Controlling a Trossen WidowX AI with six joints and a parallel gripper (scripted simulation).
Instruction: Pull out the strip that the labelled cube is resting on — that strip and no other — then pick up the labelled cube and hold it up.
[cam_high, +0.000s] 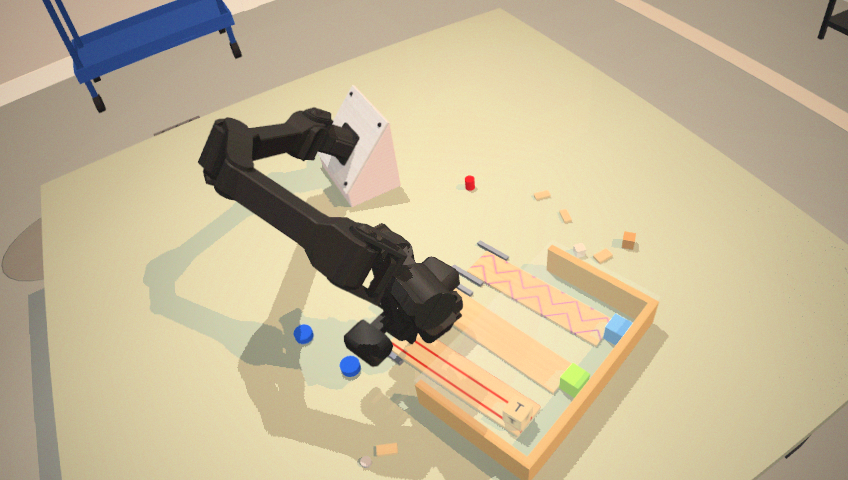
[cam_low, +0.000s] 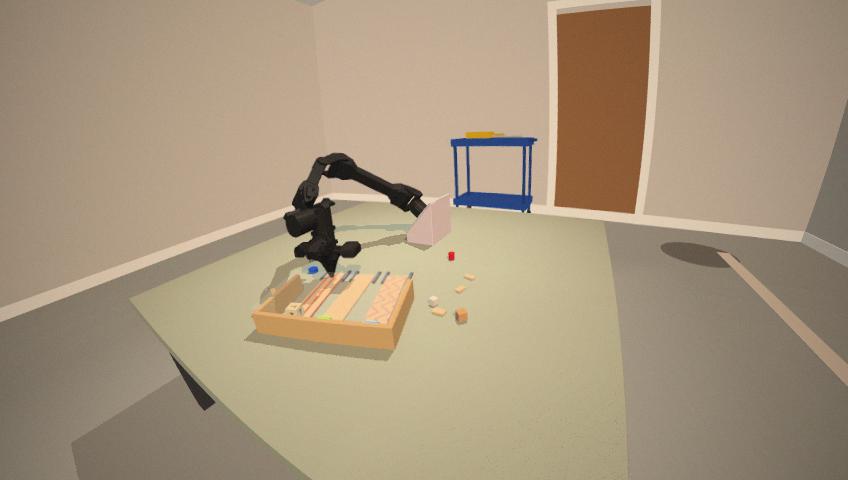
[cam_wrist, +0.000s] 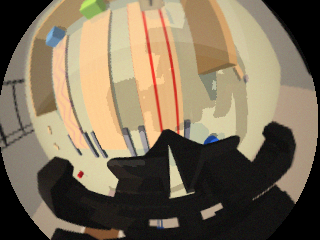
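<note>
Now: the strip 90 mm ahead of my gripper tip, 30 mm to the left of it and 10 mm below it. Round my gripper tip: labelled cube 190 mm ahead, 60 mm to the left, 10 mm above.
</note>
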